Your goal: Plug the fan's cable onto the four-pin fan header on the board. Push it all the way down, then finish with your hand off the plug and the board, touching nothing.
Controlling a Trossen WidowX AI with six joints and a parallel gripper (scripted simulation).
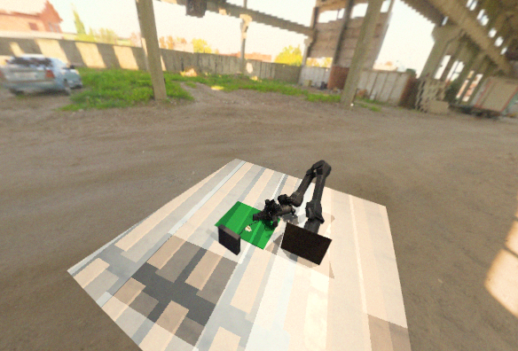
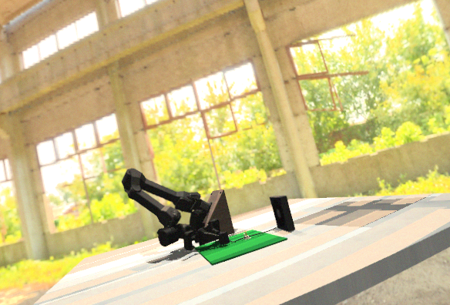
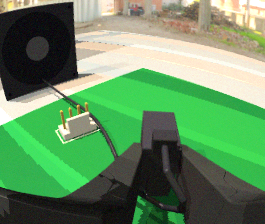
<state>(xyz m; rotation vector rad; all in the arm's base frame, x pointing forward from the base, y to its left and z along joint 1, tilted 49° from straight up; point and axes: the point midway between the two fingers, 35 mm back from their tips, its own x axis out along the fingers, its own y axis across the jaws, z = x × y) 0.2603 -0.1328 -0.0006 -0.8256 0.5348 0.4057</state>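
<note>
The dark plug lies 10 mm below my gripper tip. From my gripper tip the other things lie so: black fan (220 mm to the left, 60 mm ahead, 20 mm above); green board (50 mm below, 30 mm to the left, 30 mm ahead).
</note>
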